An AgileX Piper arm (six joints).
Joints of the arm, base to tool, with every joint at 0 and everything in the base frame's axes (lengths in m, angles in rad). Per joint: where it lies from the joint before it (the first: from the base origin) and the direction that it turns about. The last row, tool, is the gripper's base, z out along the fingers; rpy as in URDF.
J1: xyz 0 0 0.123 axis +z
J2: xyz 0 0 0 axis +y
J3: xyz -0.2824 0 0.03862 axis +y
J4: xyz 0.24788 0 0.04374 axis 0.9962 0 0.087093
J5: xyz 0 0 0 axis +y
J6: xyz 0.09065 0 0.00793 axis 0.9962 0 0.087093
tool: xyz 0 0 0 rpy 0 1.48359 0
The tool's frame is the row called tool.
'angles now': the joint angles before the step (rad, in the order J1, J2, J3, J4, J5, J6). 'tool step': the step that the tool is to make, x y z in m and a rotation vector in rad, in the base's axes. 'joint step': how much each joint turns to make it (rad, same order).
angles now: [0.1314, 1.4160, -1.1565, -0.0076, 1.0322, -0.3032]
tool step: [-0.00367, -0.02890, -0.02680, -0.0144, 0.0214, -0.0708]
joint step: [-0.1036, -0.0014, 0.1061, -0.0010, -0.0824, -0.0340]
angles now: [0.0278, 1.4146, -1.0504, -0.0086, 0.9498, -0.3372]
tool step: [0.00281, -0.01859, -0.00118, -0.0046, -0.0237, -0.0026]
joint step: [-0.0749, 0.0047, 0.0032, 0.0263, -0.0314, -0.0850]
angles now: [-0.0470, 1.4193, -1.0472, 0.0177, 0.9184, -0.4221]
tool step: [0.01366, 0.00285, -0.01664, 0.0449, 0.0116, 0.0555]
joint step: [-0.0080, 0.0655, 0.0000, 0.0841, -0.0472, -0.0988]
